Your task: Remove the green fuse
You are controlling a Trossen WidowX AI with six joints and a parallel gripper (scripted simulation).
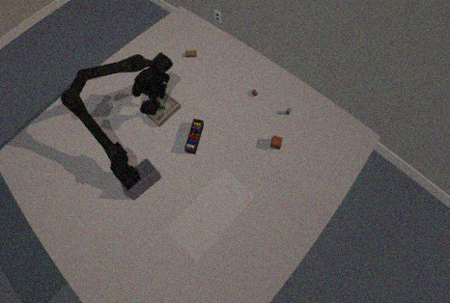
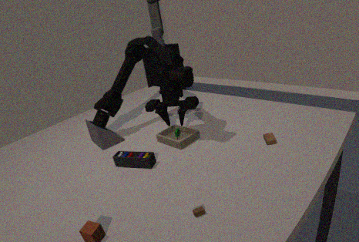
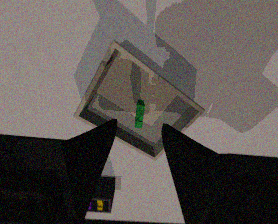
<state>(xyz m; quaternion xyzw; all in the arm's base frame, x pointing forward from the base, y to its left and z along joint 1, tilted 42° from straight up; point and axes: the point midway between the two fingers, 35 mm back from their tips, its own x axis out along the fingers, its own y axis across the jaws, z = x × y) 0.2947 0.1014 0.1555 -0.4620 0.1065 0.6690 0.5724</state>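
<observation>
Right now the green fuse is 3 cm below my gripper tip. From my gripper tip the other things lie so: tray 6 cm below.
</observation>
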